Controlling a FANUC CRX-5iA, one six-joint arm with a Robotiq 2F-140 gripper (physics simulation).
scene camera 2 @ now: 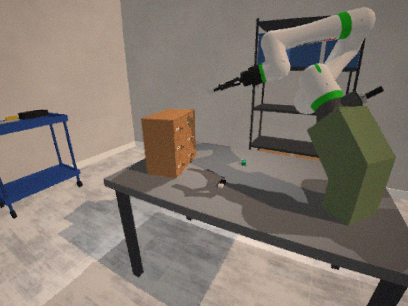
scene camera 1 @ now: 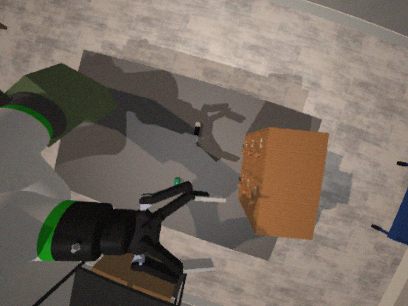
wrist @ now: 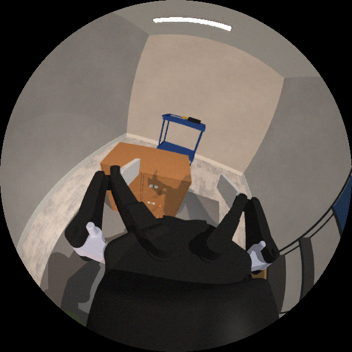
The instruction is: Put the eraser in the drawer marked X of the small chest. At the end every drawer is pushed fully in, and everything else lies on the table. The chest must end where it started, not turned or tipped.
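A small black and white block, which looks like the eraser, lies on the table in front of the chest, in the arm's shadow. The orange-brown chest stands upright at the table's far end, its handled drawer fronts facing the robot. The drawers look shut; their marks are too small to read. My gripper is wide open and empty, high above the table in front of the chest and off to one side. Its finger partly hides the drawer fronts in the wrist view.
A small green object lies on the table, apart from the block. A blue cart stands on the floor behind the chest. A dark shelf rack stands beyond the table's side.
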